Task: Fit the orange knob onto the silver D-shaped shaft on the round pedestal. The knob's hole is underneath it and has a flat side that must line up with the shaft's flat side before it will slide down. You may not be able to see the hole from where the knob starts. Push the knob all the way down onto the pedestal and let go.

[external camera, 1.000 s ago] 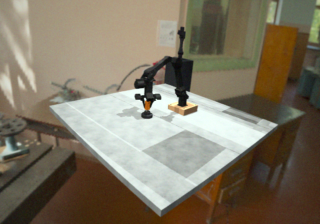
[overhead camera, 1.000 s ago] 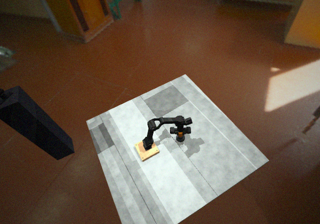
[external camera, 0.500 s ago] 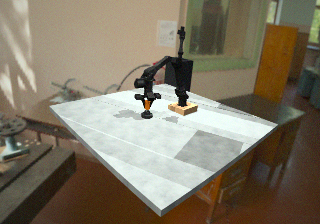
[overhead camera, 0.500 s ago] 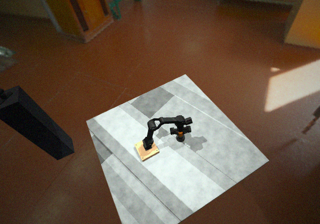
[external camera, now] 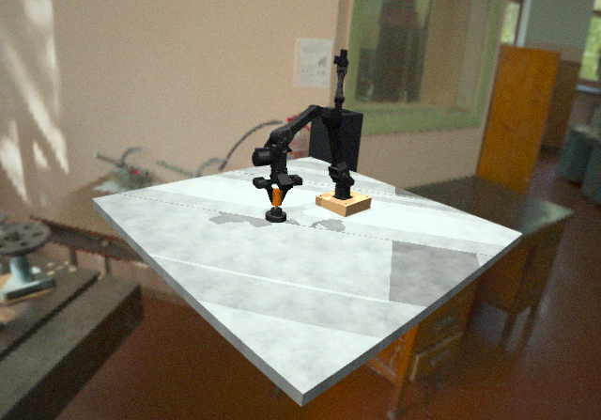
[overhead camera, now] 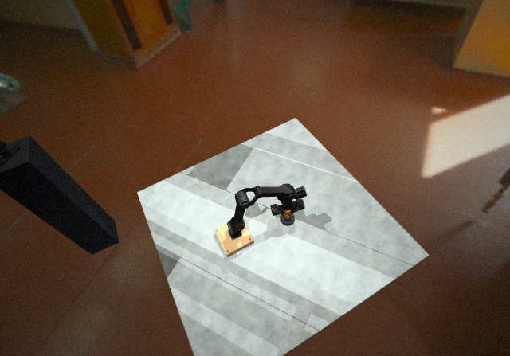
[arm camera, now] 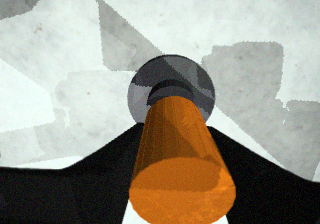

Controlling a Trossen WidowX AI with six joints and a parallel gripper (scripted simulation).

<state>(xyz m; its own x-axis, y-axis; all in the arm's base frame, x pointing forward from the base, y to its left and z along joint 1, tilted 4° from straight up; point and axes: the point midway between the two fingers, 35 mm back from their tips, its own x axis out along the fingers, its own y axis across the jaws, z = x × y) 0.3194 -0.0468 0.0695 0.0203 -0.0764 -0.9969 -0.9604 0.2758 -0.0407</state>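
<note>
Now: gripper tip 30 mm below the orange knob. The rest, counted from my gripper tip: dark round pedestal: 40 mm below.
</note>
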